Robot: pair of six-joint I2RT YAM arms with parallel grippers.
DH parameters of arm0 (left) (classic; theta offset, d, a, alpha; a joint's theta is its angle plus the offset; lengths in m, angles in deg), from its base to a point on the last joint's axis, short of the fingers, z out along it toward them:
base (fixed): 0 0 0 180
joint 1: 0 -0.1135 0.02 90
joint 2: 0 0 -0.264 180
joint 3: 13.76 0 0.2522 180
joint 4: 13.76 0 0.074 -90
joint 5: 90 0 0 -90
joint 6: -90 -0.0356 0 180
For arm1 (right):
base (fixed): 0 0 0 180
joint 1: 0 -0.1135 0.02 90
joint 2: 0 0 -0.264 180
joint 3: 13.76 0 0.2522 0
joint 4: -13.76 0 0.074 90
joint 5: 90 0 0 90
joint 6: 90 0.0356 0 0
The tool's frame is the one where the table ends.
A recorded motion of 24 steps. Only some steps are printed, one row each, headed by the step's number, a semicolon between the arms.
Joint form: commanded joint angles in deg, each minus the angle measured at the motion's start. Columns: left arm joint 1, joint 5, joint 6, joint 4, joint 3, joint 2; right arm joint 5, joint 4, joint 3, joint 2, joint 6, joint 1.
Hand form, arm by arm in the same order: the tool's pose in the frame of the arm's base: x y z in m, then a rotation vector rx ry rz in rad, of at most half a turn. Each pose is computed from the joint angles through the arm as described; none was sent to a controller.
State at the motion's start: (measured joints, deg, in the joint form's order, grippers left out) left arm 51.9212 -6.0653 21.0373 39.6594 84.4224 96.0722; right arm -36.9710 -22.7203 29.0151 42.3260 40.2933 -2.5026
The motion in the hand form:
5: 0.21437 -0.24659 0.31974 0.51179 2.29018 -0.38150; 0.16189 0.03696 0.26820 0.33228 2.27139 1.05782
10: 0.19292 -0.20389 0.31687 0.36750 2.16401 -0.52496; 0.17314 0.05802 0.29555 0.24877 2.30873 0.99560
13: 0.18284 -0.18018 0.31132 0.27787 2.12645 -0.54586; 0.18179 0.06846 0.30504 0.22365 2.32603 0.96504
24: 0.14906 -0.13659 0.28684 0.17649 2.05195 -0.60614; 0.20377 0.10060 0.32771 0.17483 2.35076 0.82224
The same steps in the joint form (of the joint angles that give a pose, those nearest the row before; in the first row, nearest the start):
5: -1.67 -5.55 -0.95 -5.41 -9.05 -11.17; 4.50 -7.07 8.77 1.93 -0.61 -3.75
10: -4.06 -4.03 2.12 -16.88 -23.38 -24.18; 10.87 -10.20 16.86 7.17 -1.07 -11.10
13: -5.87 -4.63 4.03 -19.77 -29.61 -30.45; 13.66 -10.91 20.42 10.50 -1.09 -13.97
24: -7.52 -4.81 6.65 -24.25 -43.96 -45.59; 24.26 -13.05 30.09 19.26 -1.30 -21.80

